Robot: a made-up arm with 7 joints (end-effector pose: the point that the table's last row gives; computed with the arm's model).
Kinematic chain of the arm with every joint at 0, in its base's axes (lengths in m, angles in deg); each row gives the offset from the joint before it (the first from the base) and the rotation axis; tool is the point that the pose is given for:
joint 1: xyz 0 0 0.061 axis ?
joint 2: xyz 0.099 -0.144 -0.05 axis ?
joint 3: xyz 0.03 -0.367 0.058 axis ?
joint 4: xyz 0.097 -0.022 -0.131 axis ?
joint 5: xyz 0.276 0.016 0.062 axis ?
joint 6: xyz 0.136 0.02 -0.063 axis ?
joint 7: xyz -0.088 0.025 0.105 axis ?
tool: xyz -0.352 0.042 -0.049
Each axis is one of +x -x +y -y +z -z.
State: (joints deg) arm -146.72 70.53 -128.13 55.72 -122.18 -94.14 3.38
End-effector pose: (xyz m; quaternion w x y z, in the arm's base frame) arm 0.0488 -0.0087 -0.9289 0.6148 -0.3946 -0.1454 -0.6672
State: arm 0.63 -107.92 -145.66 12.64 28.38 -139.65 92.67
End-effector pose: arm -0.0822 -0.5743 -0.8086 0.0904 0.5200 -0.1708 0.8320
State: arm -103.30 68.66 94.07 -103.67 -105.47 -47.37 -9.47
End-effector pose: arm -0.0178 0.0939 -0.4859 0.5161 0.4974 -0.5527 0.4252
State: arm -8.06 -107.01 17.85 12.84 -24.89 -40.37 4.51
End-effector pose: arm 0.1307 0.3596 -0.2800 0.7208 0.6737 -0.1230 -0.1069
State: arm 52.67 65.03 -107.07 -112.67 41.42 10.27 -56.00
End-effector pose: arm 0.0032 -0.1545 0.5295 0.0485 -0.8668 -0.0189 0.4959
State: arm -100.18 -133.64 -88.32 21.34 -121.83 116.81 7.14
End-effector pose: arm 0.4197 0.9973 -0.2595 0.4739 -0.2903 -0.5889 -0.5868
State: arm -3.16 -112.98 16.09 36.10 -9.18 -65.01 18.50
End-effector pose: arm 0.1782 0.5260 -0.2910 0.7385 0.5901 -0.1350 -0.2970
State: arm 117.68 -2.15 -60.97 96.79 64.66 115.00 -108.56
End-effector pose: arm 0.1228 0.8051 0.7884 0.7439 -0.3206 -0.0564 -0.5837
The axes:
joint 1: -x
joint 2: -x
joint 3: +y
joint 4: -z
joint 5: +x
joint 6: +y
joint 7: +z

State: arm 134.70 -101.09 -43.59 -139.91 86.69 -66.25 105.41
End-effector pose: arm 0.2350 -0.3184 0.0177 0.0165 0.3644 0.0823 0.9274
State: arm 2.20 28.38 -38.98 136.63 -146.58 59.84 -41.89
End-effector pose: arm 0.2562 -0.7971 -0.0746 0.2947 0.2774 -0.6927 0.5969
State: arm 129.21 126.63 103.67 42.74 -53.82 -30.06 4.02
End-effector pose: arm -0.1233 0.0612 -0.3000 0.6908 0.1674 0.1761 0.6810
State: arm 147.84 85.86 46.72 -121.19 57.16 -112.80 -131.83
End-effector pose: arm 0.1849 -0.0353 -0.1541 0.1269 -0.2362 -0.8628 -0.4286
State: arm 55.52 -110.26 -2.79 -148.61 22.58 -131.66 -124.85
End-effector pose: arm -0.1641 -0.4966 -0.1989 0.1407 0.7000 0.6540 0.2501
